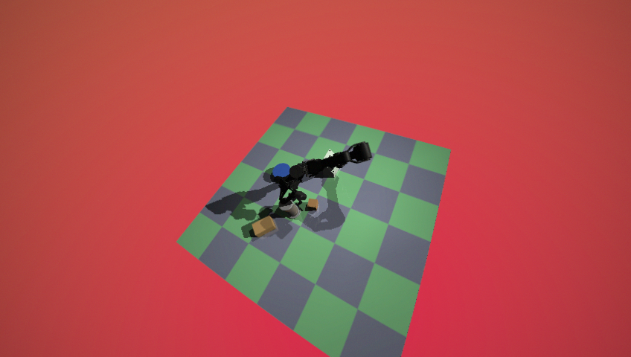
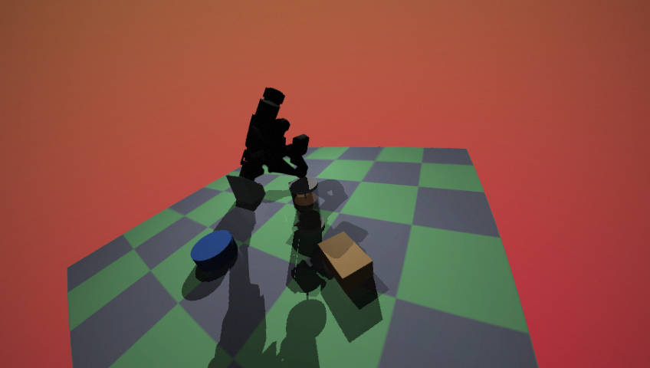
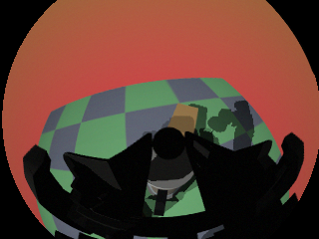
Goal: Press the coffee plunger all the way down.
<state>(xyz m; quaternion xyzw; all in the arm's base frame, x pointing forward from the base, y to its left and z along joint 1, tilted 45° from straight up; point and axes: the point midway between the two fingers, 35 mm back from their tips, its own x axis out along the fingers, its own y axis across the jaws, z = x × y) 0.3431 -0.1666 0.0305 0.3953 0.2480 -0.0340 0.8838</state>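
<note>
Right now the coffee press is 90 mm below my gripper tip, 30 mm behind it and 10 mm to the left of it.
</note>
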